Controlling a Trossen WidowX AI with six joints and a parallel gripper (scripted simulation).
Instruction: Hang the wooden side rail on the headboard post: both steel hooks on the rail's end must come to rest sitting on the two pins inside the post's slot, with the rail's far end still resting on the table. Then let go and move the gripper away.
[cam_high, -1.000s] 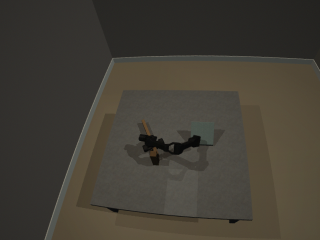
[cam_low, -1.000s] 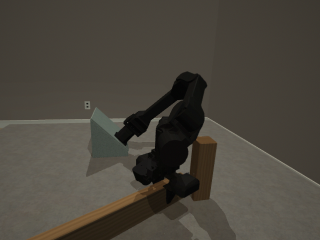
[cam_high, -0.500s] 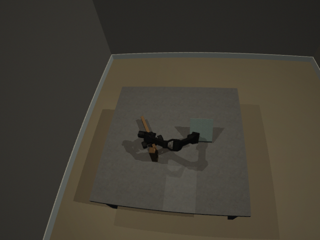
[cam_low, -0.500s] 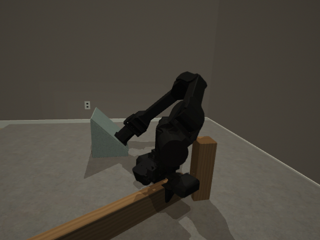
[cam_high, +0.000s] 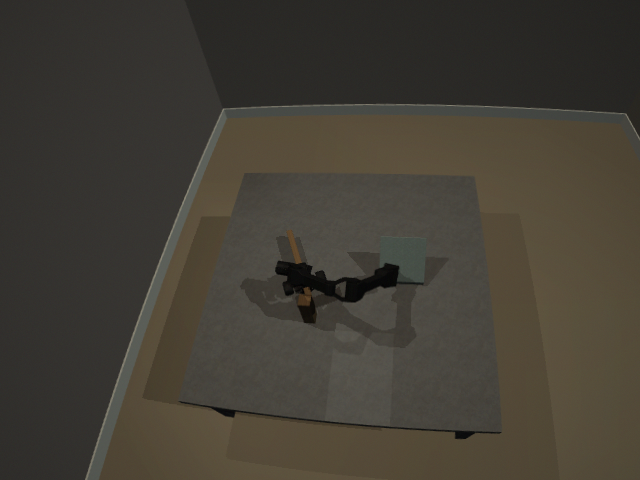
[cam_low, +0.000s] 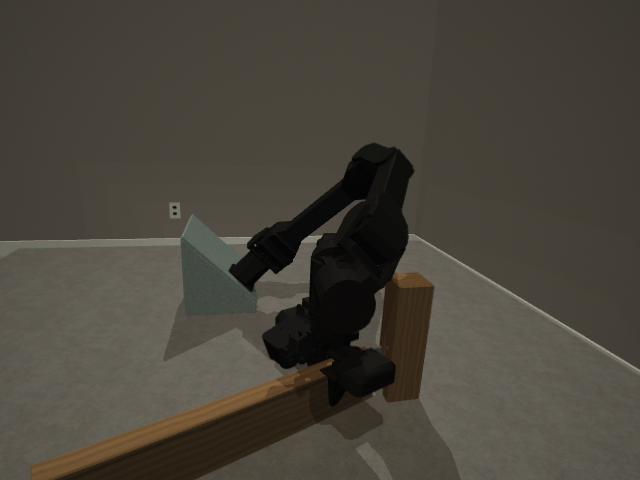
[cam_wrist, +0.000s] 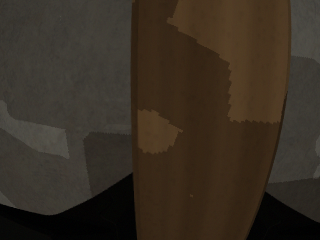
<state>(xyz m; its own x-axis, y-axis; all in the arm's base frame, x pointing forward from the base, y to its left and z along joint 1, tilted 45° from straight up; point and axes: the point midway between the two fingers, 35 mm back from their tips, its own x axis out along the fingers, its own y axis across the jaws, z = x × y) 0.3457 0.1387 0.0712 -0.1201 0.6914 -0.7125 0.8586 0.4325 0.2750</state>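
Right now my gripper tip is 110 mm to the right of the headboard post, 60 mm below it and 40 mm past it.
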